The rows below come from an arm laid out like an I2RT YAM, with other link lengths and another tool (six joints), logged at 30 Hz.
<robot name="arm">
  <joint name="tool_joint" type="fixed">
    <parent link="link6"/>
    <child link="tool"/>
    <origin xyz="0.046 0.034 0.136" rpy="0 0.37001 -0.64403"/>
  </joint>
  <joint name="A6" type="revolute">
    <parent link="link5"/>
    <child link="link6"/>
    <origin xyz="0.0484 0 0.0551" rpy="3.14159 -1.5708 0"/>
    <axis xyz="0 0 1"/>
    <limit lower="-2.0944" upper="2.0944"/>
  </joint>
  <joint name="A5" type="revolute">
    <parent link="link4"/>
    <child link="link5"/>
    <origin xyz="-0.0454 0.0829 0.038" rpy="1.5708 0 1.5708"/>
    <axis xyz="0 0 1"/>
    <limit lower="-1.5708" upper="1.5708"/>
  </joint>
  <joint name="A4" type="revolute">
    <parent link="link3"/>
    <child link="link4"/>
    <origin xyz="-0.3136 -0.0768 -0.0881" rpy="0 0 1.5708"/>
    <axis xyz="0 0 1"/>
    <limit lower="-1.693" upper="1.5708"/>
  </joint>
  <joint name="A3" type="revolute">
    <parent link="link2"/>
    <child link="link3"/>
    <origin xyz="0 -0.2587 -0.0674" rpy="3.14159 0 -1.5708"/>
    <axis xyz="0 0 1"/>
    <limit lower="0" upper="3.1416"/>
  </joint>
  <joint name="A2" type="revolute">
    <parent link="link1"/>
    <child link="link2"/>
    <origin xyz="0.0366 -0.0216 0.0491" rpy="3.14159 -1.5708 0"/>
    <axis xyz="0 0 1"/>
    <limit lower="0" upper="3.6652"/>
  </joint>
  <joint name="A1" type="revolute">
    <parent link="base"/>
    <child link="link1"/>
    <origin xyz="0 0 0.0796" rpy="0 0 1.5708"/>
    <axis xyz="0 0 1"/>
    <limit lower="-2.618" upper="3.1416"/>
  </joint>
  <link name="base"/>
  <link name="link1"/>
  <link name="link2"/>
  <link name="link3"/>
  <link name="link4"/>
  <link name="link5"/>
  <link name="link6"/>
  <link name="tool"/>
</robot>
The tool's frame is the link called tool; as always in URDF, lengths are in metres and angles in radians.
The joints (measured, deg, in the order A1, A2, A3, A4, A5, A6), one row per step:
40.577 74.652 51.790 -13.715 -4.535 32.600
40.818 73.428 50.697 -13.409 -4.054 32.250
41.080 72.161 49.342 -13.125 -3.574 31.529
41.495 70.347 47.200 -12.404 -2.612 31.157
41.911 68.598 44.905 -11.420 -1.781 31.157
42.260 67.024 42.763 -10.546 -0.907 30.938
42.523 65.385 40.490 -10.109 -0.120 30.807
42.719 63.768 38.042 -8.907 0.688 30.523
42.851 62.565 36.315 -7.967 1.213 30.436
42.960 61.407 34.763 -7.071 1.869 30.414
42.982 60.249 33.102 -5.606 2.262 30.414
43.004 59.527 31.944 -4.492 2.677 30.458
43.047 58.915 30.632 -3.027 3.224 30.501
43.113 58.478 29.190 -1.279 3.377 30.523
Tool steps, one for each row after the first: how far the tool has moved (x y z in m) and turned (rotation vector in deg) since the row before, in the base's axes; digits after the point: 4 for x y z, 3 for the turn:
-0.0032 -0.0023 0.0001 -0.127 -0.720 0.061
-0.0042 -0.0032 -0.0024 -0.493 -0.751 0.297
-0.0051 -0.0044 -0.0040 -0.376 -0.880 -0.149
-0.0052 -0.0038 -0.0048 -0.067 -0.647 -0.262
-0.0044 -0.0042 -0.0054 -0.296 -0.687 -0.242
-0.0054 -0.0057 -0.0077 -0.544 -0.231 -0.307
-0.0037 -0.0051 -0.0070 -0.261 -0.742 -0.305
-0.0024 -0.0033 -0.0042 0.011 -0.555 -0.252
-0.0015 -0.0032 -0.0031 0.060 -0.629 -0.423
-0.0007 -0.0022 -0.0020 0.498 -0.851 -0.307
0.0000 -0.0016 -0.0017 0.328 -0.624 -0.352
0.0004 -0.0016 -0.0026 0.340 -0.732 -0.445
-0.0007 -0.0007 -0.0037 0.465 -0.584 -0.077

